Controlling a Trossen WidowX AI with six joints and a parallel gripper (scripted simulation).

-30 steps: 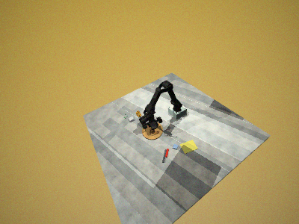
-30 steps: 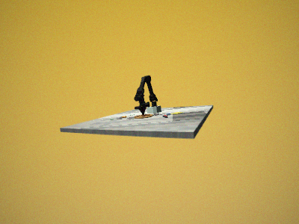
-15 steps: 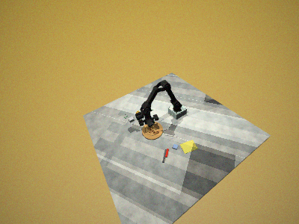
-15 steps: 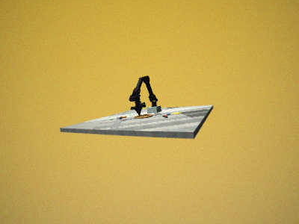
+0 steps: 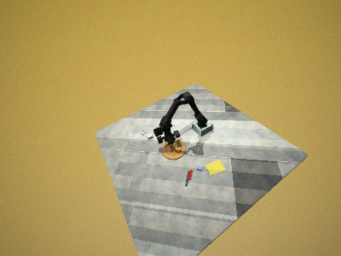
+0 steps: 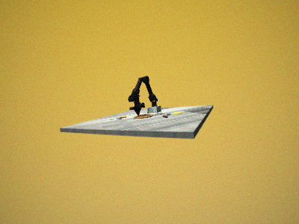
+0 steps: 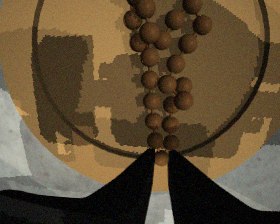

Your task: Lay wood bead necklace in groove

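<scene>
Now: the round bead board 6 cm to the left of my gripper tip, 1 cm below it and 1 cm behind it. The rest, counted from my gripper tip: thin grey stick: 19 cm to the left, 13 cm behind, 2 cm below; small blue block: 31 cm to the left, 11 cm behind, 1 cm below; grey piece: 16 cm to the right, 13 cm ahead, 1 cm below.
</scene>
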